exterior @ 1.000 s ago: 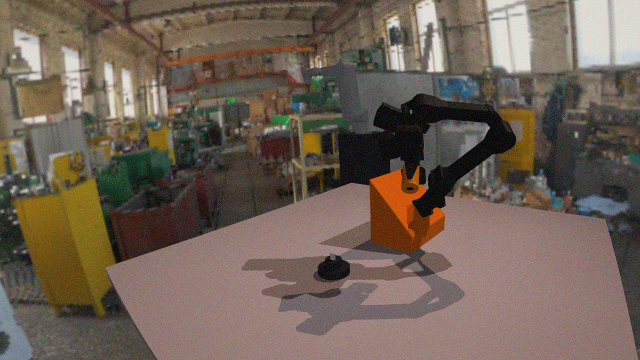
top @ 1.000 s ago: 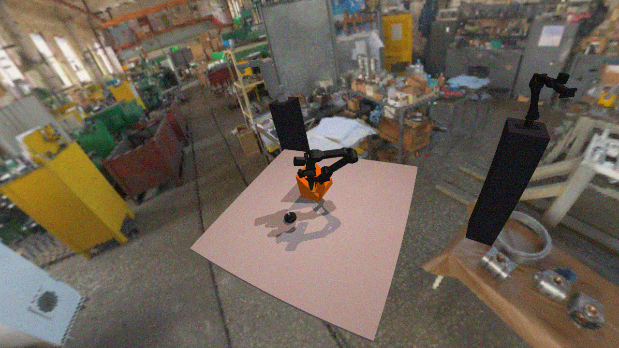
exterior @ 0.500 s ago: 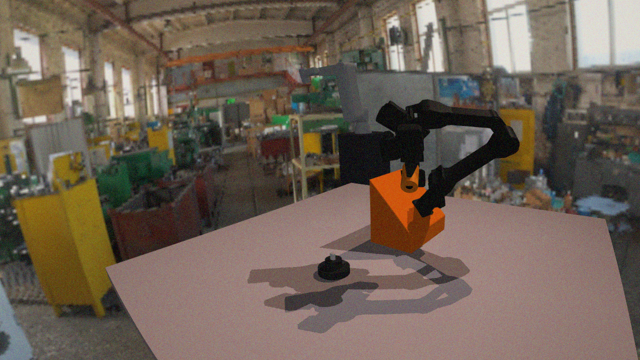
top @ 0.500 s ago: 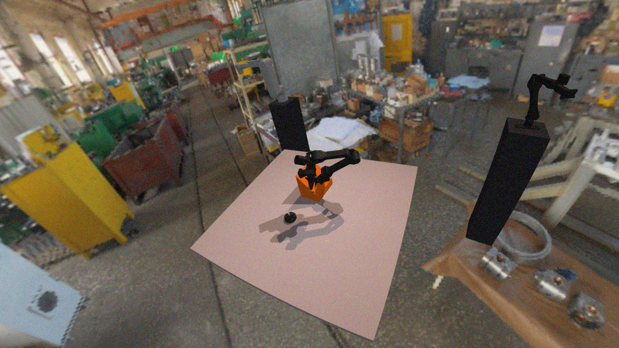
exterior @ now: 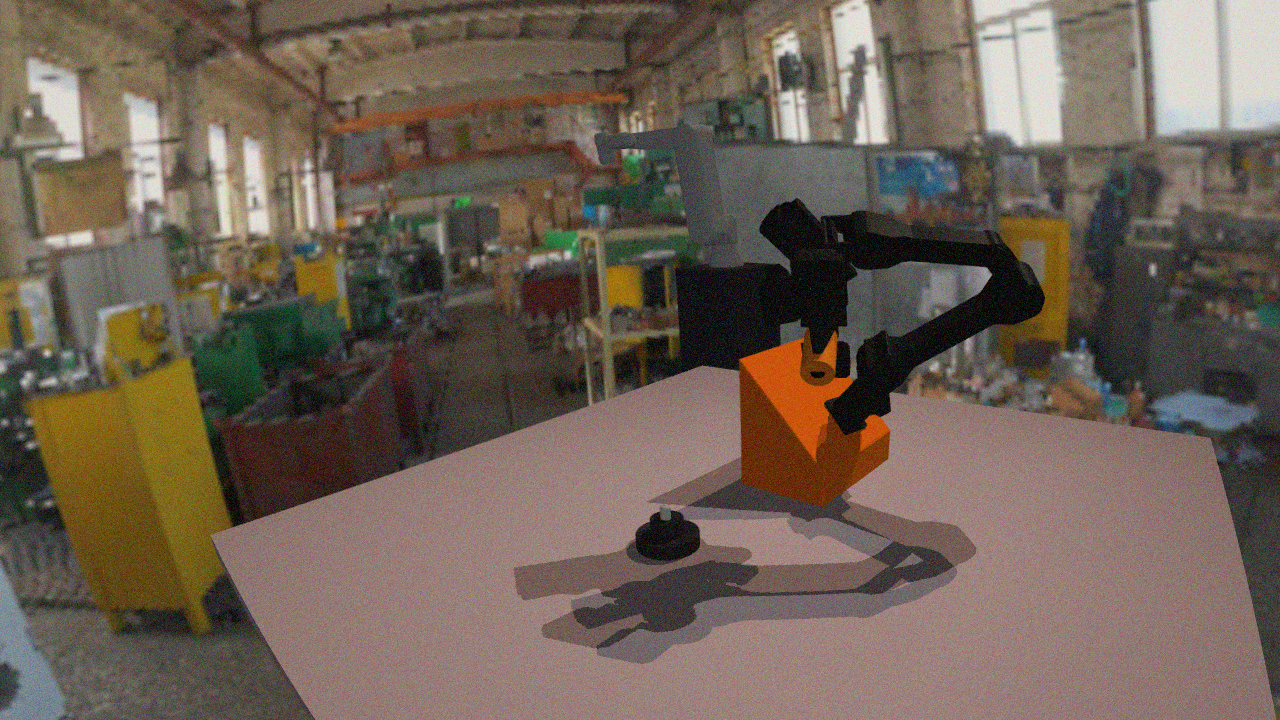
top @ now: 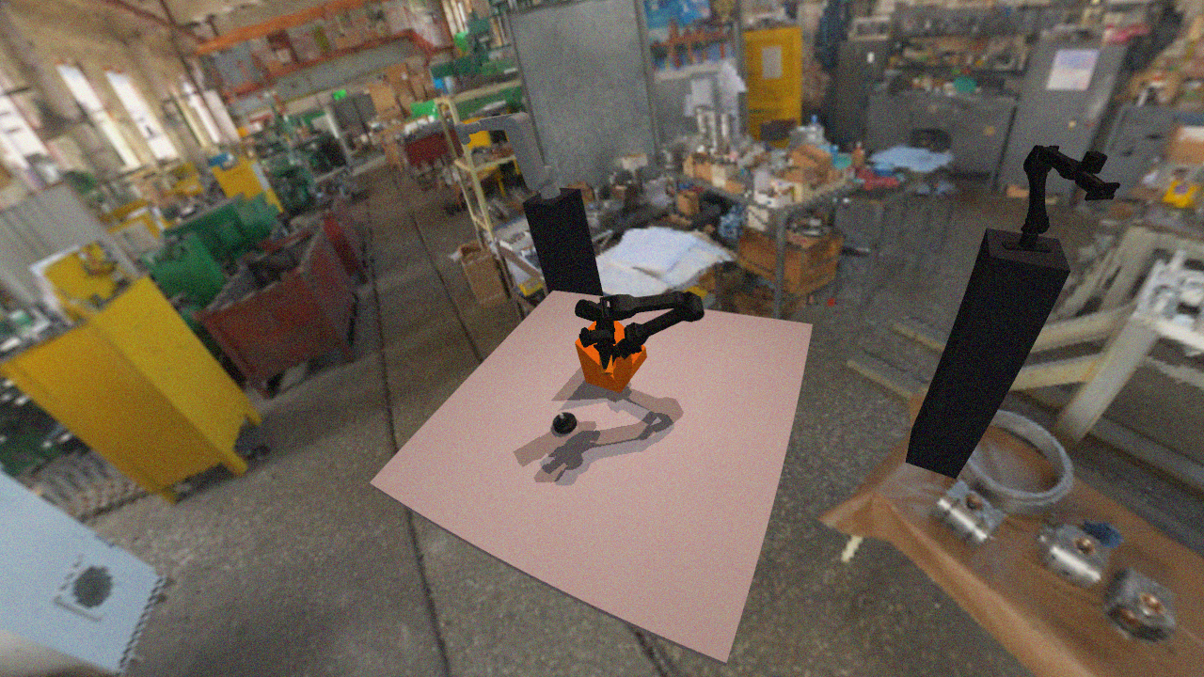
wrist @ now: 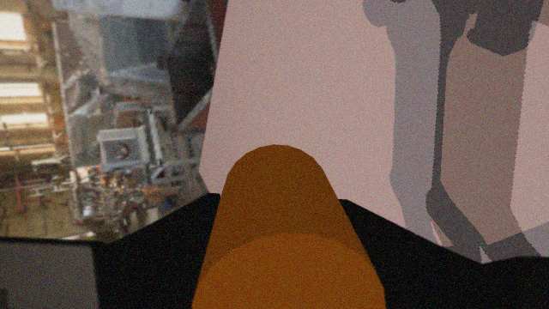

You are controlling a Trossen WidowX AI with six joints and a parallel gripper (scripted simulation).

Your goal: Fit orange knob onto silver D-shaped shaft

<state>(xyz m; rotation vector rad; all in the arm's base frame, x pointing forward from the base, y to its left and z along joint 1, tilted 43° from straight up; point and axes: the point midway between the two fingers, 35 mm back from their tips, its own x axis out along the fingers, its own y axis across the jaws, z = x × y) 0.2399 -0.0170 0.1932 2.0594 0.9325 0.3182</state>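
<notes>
Right now my gripper tip is 20 mm past the orange knob, 20 mm to the left of it and 20 mm below it. Round my gripper tip: black round pedestal (100 mm ahead, 170 mm to the right, 220 mm below).
</notes>
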